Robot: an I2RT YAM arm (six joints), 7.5 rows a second.
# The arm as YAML. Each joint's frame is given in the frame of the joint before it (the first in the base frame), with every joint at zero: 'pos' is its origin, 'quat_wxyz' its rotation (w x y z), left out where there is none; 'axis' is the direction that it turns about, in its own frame. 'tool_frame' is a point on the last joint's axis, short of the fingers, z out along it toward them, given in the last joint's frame.
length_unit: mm
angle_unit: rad
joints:
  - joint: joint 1
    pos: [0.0, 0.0, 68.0]
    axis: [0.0, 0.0, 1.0]
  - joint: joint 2
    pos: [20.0, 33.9, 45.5]
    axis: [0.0, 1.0, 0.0]
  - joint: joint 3
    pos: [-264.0, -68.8, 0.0]
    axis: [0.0, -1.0, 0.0]
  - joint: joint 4
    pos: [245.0, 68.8, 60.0]
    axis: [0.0, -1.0, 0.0]
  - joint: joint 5
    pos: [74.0, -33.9, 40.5]
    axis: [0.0, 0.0, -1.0]
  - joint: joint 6
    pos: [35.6, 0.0, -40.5]
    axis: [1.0, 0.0, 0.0]
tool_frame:
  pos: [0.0, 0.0, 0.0]
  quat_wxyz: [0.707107, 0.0, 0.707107, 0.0]
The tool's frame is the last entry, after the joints.
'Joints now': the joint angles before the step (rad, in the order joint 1, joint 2, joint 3, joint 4, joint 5, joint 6). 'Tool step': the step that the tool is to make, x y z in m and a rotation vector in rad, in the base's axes. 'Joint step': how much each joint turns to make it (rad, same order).
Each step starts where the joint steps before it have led.
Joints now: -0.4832, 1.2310, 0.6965, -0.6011, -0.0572, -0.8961
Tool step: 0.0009, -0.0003, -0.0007, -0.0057, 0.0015, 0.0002
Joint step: 0.0016, 0.0047, -0.0001, 0.0060, 0.0058, -0.0011
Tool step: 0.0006, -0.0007, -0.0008, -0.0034, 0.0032, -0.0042
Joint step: -0.0007, 0.0054, 0.0004, 0.0038, 0.0056, 0.0013
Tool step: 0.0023, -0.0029, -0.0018, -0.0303, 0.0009, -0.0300
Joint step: -0.0008, 0.0125, -0.0019, 0.0281, 0.0371, 0.0147
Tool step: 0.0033, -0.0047, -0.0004, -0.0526, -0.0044, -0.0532
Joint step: -0.0017, 0.0134, 0.0014, 0.0399, 0.0628, 0.0262
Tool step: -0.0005, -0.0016, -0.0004, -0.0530, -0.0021, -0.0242
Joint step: 0.0009, -0.0068, -0.0125, 0.0322, 0.0523, 0.0005
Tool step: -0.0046, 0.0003, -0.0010, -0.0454, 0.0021, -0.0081
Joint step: -0.0022, -0.0241, -0.0253, 0.0224, 0.0387, -0.0152
